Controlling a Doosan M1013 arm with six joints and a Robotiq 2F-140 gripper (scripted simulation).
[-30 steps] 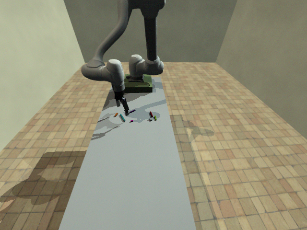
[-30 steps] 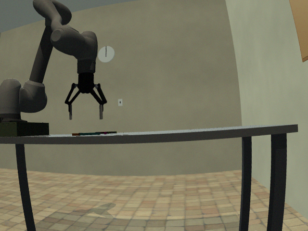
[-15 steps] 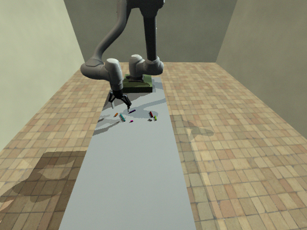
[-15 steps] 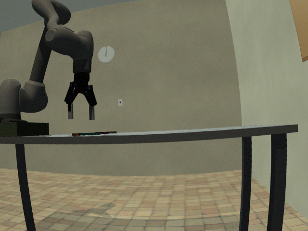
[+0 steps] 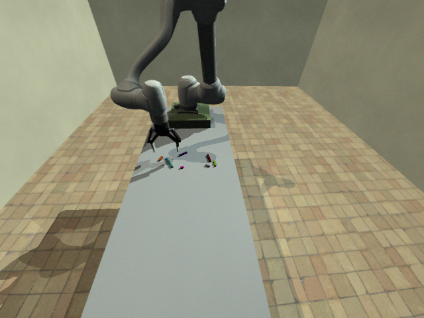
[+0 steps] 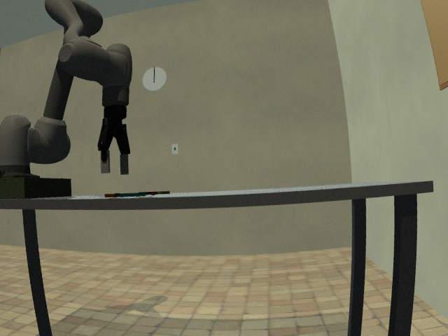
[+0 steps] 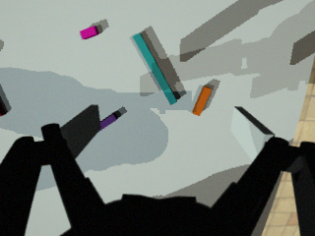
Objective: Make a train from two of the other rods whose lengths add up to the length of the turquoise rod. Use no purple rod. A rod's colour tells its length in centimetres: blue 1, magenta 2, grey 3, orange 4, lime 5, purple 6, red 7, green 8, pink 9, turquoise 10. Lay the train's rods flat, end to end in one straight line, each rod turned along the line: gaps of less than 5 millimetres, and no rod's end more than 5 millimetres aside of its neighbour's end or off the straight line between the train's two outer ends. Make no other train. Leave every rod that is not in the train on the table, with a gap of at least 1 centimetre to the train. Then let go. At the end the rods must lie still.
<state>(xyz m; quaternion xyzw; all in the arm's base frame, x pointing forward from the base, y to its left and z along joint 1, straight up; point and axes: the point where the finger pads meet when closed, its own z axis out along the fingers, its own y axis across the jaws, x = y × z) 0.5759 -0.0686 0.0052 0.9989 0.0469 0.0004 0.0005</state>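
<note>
My hand is 6 cm short of the grey rod, 27 cm to the right of it and 7 cm above it. Round my hand: orange rod 1 cm ahead, 5 cm to the right, 7 cm below; then turquoise rod 4 cm ahead, 2 cm to the left, 7 cm below; then purple rod 5 cm behind, 9 cm to the left, 7 cm below.
</note>
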